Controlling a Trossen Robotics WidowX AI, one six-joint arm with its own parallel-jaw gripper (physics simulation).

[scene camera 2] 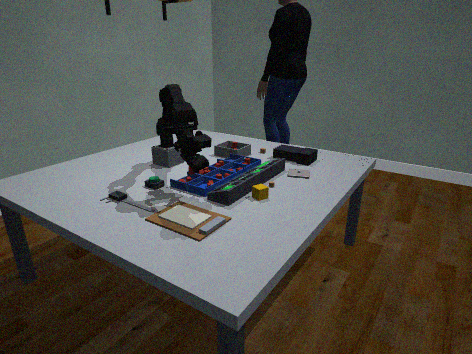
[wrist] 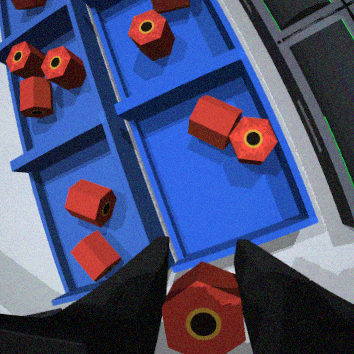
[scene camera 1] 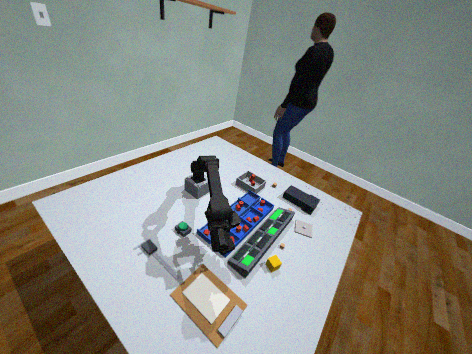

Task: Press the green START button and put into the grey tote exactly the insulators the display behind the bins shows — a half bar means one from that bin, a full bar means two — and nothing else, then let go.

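My gripper [scene camera 1: 223,246] [scene camera 2: 198,167] [wrist: 201,248] is shut on a red hexagonal insulator [wrist: 202,305] with a dark hole, above the near end of the blue bins [scene camera 1: 250,199] [wrist: 185,200]. In the wrist view, two insulators lie in the near right bin and two in the near left bin. The grey tote [scene camera 1: 246,188] [scene camera 2: 231,153] stands beyond the bins with red insulators inside. The dark display [scene camera 2: 227,196] shows three green blocks in scene camera 1; half or full is hard to tell. The green START button [scene camera 1: 183,226] [scene camera 2: 154,179] sits left of the bins.
A yellow cube [scene camera 1: 273,262] [scene camera 2: 260,191] stands beside the display. A brown clipboard [scene camera 1: 202,320] [scene camera 2: 170,224] and a caliper [scene camera 1: 149,247] [scene camera 2: 117,196] lie nearer. A black box [scene camera 1: 301,199] [scene camera 2: 295,154] and pale plate [scene camera 1: 304,228] [scene camera 2: 298,173] lie right. A person [scene camera 1: 312,75] [scene camera 2: 289,45] stands behind the table.
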